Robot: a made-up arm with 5 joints.
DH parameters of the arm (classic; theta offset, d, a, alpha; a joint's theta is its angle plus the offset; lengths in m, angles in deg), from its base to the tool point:
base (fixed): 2.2 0 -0.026 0
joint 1: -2.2 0.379 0.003 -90
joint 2: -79.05 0 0.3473 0
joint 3: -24.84 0 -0.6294 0
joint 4: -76.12 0.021 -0.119 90
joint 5: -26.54 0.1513 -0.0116 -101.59
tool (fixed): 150.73 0.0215 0 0
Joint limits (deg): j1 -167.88..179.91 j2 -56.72..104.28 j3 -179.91..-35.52 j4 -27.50..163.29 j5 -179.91..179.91
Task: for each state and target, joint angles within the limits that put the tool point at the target. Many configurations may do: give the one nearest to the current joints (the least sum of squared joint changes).
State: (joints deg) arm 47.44 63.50 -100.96 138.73 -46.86
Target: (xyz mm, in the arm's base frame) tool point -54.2 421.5 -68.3
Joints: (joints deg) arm 88.59 64.15 -74.49 147.28 -45.33
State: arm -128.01 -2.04 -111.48 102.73 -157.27
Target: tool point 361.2 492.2 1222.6
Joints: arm -128.21 -56.72 -155.77 93.07 -157.68
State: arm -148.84 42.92 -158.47 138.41 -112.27
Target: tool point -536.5 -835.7 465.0
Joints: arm -122.19 63.29 -154.53 113.53 -112.77
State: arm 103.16 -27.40 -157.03 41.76 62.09
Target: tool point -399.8 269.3 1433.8
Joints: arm 140.12 -4.51 -135.79 49.21 59.79
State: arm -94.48 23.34 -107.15 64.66 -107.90
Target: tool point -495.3 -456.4 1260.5
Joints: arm -137.06 4.37 -131.96 52.83 -110.04
